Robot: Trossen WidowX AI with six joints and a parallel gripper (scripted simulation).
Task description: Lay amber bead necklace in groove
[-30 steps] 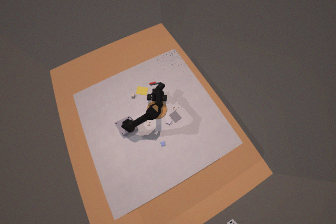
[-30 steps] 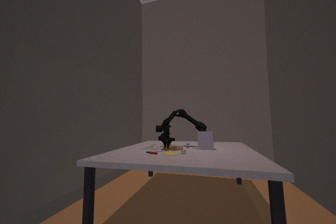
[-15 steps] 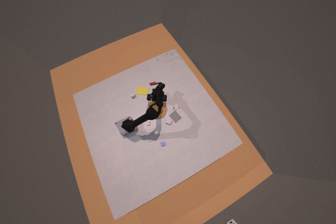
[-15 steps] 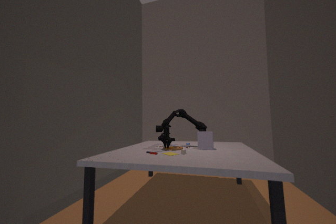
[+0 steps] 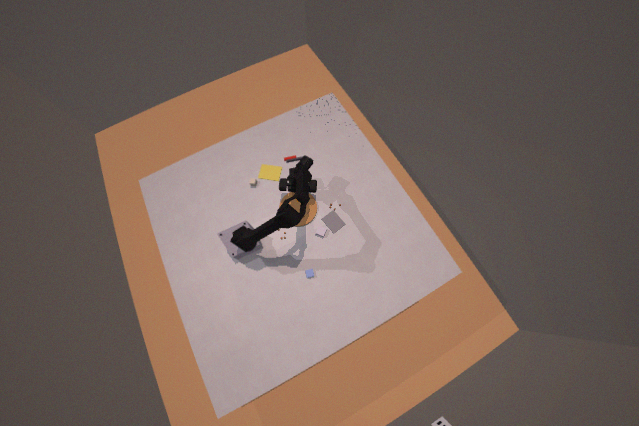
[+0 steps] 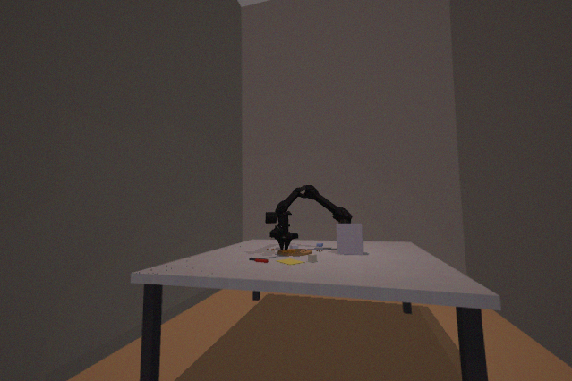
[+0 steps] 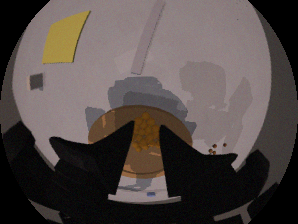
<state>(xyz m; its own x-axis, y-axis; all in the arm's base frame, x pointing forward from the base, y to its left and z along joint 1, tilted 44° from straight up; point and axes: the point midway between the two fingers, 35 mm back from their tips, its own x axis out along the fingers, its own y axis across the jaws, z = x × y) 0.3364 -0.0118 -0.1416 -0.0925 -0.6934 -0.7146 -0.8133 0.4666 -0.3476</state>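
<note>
The round bead board lies 5 cm behind my gripper tip, 7 cm to the right of it and 1 cm below it. The rest, counted from my gripper tip: thin grey bar 5 cm ahead, 10 cm to the left, 2 cm below; then yellow pad 8 cm behind, 20 cm to the left, 2 cm below; then red-handled tool 8 cm ahead, 21 cm to the left, 2 cm below.
</note>
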